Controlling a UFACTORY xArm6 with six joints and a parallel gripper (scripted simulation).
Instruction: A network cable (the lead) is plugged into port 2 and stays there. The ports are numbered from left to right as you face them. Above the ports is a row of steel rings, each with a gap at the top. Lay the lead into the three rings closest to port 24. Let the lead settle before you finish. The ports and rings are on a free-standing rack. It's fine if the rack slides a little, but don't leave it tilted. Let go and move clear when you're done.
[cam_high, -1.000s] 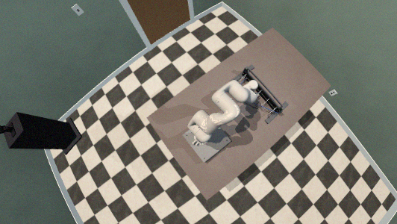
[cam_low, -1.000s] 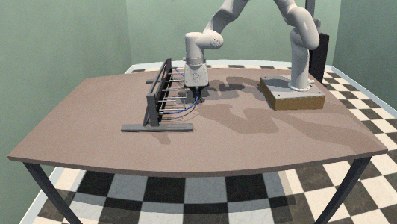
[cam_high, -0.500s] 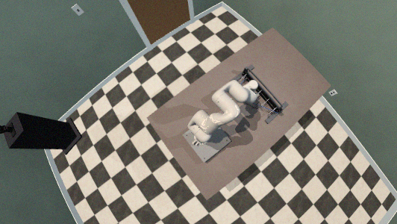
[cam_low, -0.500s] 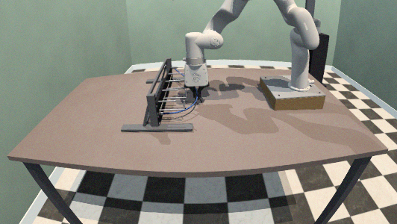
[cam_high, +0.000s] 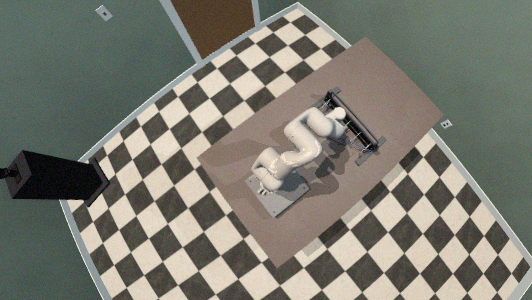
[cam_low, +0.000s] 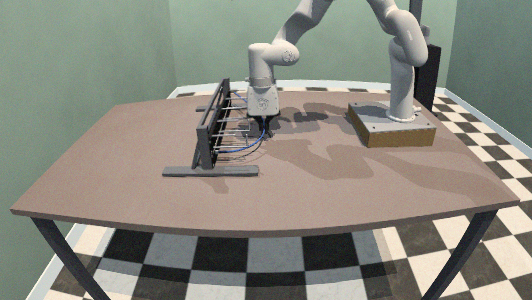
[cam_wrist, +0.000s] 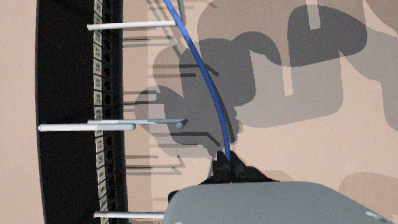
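Right now the rack is 150 mm ahead of my hand, 80 mm to the right of it and 20 mm above it.
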